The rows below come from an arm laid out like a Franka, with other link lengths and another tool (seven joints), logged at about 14 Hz.
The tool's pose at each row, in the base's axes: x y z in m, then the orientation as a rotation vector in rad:
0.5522 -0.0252 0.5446 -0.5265 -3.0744 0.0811
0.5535 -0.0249 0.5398 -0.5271 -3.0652 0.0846
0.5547 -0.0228 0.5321 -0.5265 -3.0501 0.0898
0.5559 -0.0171 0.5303 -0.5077 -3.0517 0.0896
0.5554 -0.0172 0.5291 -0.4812 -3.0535 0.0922
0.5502 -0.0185 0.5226 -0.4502 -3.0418 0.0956
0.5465 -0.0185 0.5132 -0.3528 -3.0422 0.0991
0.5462 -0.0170 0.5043 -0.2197 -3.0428 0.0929
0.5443 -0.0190 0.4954 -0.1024 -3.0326 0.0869
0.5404 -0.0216 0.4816 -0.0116 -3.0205 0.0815
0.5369 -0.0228 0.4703 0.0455 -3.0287 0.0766
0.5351 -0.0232 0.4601 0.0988 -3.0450 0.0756
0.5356 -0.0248 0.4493 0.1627 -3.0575 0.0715
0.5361 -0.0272 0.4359 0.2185 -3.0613 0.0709
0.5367 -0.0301 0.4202 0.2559 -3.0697 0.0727
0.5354 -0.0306 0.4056 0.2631 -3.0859 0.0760
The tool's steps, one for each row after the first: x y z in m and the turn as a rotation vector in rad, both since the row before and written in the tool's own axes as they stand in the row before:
-0.0012 0.0010 0.0047 0.0039 0.0084 0.0012
-0.0006 0.0028 0.0075 0.0061 0.0140 0.0009
0.0007 0.0059 0.0014 0.0004 0.0012 -0.0122
0.0004 -0.0002 0.0012 0.0024 0.0015 -0.0171
0.0043 -0.0024 0.0068 0.0054 0.0149 -0.0191
0.0030 -0.0004 0.0096 0.0061 0.0095 -0.0631
0.0000 0.0020 0.0088 0.0007 0.0093 -0.0871
0.0008 -0.0016 0.0091 0.0009 0.0143 -0.0771
0.0023 -0.0020 0.0143 0.0003 0.0123 -0.0602
0.0021 -0.0006 0.0117 -0.0011 -0.0094 -0.0375
0.0007 0.0002 0.0103 0.0013 -0.0184 -0.0343
-0.0014 -0.0011 0.0108 -0.0004 -0.0161 -0.0411
-0.0013 -0.0019 0.0134 0.0014 -0.0080 -0.0360
-0.0014 -0.0023 0.0158 0.0027 -0.0117 -0.0235
0.0004 0.0003 0.0147 0.0034 -0.0167 -0.0033

